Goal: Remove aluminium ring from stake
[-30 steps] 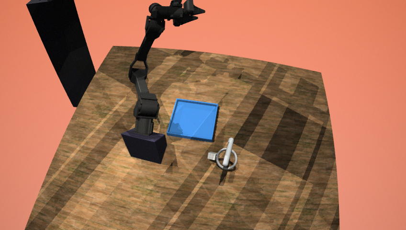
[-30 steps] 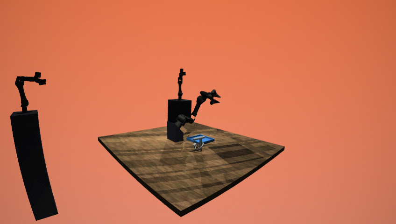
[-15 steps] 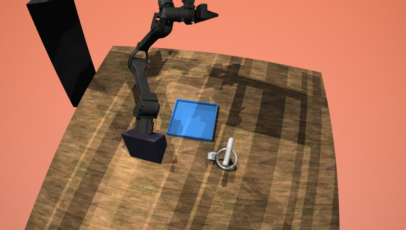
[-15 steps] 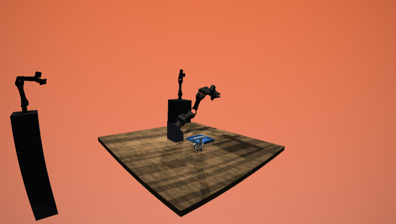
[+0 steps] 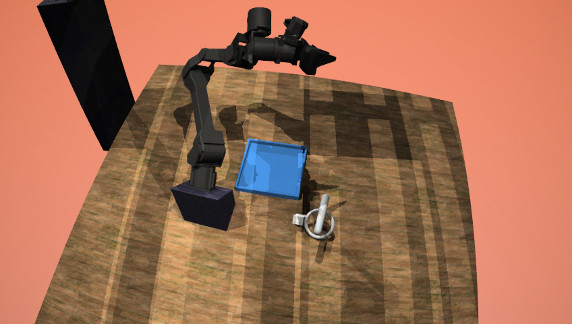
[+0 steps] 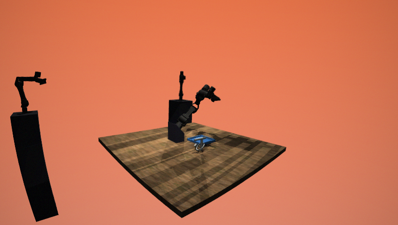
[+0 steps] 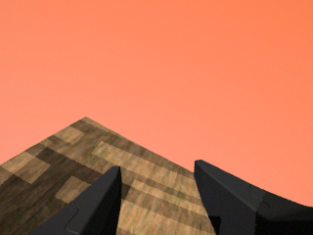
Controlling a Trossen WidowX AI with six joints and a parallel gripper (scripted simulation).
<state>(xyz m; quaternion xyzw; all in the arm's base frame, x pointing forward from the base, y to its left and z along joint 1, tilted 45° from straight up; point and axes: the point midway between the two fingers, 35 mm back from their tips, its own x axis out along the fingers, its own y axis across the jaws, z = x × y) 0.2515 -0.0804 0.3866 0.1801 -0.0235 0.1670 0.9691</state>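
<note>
Right now my gripper tip is 1 cm short of the aluminium ring, 25 cm to the left of it and 38 cm above it. From my gripper tip the other things lie so: blue tray: 14 cm behind, 6 cm to the right, 40 cm below.
</note>
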